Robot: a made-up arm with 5 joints.
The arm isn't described. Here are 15 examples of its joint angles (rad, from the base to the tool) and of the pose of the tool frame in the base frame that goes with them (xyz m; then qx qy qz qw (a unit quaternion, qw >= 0)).
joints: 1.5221 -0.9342 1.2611 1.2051 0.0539
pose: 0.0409 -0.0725 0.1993 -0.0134 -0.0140 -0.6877 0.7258
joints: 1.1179 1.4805 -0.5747 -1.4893 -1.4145
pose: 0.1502 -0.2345 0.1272 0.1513 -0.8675 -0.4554 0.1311
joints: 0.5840 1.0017 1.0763 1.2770 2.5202
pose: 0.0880 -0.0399 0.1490 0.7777 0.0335 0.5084 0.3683
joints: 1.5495 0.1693 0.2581 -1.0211 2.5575
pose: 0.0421 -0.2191 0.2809 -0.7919 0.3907 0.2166 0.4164
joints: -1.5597 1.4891 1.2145 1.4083 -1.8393
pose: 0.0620 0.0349 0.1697 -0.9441 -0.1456 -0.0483 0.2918
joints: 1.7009 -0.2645 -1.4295 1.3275 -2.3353
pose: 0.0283 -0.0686 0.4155 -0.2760 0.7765 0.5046 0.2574
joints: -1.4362 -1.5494 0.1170 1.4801 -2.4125
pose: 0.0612 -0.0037 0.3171 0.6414 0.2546 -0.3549 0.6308
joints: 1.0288 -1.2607 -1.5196 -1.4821 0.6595
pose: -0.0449 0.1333 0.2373 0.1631 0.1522 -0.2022 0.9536
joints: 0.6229 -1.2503 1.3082 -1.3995 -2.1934
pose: 0.0934 -0.0464 0.2954 0.7193 -0.6853 -0.1133 0.0158
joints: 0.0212 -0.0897 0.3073 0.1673 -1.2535
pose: 0.2519 -0.0164 0.2634 0.3339 -0.4481 -0.5096 0.6543
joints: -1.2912 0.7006 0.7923 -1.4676 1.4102
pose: 0.1139 0.1803 0.1563 -0.0245 -0.6977 0.6947 0.1733
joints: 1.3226 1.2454 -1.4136 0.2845 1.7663
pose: 0.1106 -0.2902 0.2162 -0.6640 -0.0337 0.1466 0.7325
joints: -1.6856 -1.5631 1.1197 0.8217 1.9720
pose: 0.0533 0.0730 0.2475 0.0666 0.5576 -0.8050 0.1916
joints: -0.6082 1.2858 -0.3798 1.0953 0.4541
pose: 0.2169 0.1018 0.0776 -0.0216 0.2125 0.4742 0.8541
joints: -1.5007 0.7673 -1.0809 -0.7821 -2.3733
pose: 0.0791 0.2489 0.3270 0.8987 0.3700 -0.1046 0.2108
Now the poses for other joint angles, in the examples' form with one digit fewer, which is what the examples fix.
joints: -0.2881 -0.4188 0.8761 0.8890 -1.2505
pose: 0.174 0.024 0.211 0.080 -0.079 -0.481 0.869
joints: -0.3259 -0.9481 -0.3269 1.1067 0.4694
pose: 0.098 0.004 0.379 -0.036 -0.763 0.235 0.601
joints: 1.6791 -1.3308 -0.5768 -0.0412 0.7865
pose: 0.049 0.106 0.380 0.918 0.348 -0.085 0.167
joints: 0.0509 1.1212 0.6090 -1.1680 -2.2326
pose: 0.227 -0.021 0.091 0.434 -0.213 -0.805 0.345
